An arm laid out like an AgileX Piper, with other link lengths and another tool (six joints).
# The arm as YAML. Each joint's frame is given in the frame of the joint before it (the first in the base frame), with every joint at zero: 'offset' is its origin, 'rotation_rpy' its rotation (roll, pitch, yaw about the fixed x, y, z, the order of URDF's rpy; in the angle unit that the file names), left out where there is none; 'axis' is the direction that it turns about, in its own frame. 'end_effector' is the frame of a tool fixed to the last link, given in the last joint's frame.
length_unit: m
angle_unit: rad
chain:
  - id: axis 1
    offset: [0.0, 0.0, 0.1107]
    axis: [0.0, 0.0, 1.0]
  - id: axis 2
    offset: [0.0, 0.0, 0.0]
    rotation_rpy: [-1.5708, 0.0, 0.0]
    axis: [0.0, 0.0, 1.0]
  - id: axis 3
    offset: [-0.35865, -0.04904, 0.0]
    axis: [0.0, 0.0, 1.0]
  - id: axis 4
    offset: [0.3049, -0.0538, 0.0]
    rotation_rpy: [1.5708, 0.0, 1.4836]
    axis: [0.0, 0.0, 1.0]
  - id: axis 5
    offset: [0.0, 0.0, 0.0]
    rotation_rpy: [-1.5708, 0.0, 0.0]
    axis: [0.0, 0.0, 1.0]
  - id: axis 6
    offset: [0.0, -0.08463, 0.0]
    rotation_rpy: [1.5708, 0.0, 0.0]
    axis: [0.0, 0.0, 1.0]
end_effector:
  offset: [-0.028, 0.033, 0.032]
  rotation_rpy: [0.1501, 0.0, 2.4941]
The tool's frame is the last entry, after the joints.
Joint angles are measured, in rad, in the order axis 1, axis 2, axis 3, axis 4, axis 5, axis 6. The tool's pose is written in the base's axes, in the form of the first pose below.
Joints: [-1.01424, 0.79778, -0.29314, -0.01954, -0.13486, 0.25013]
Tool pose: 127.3, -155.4, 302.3, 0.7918, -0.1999, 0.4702, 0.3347
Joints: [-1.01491, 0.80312, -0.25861, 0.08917, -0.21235, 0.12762]
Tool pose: 124.3, -154.5, 295.8, 0.7824, -0.1970, 0.4721, 0.3552
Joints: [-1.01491, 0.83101, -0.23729, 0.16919, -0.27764, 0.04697]
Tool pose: 123.3, -158.5, 288.9, 0.7775, -0.2024, 0.4681, 0.3681
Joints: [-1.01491, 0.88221, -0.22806, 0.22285, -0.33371, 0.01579]
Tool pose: 124.4, -167.3, 281.5, 0.7754, -0.2174, 0.4633, 0.3700
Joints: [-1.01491, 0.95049, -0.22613, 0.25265, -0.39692, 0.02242]
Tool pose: 127.0, -178.9, 274.1, 0.7719, -0.2364, 0.4612, 0.3681
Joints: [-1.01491, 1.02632, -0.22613, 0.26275, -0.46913, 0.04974]
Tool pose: 130.4, -191.0, 266.3, 0.7672, -0.2536, 0.4612, 0.3667
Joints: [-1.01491, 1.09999, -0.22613, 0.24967, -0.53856, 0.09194]
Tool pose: 134.5, -201.4, 258.0, 0.7638, -0.2646, 0.4629, 0.3638
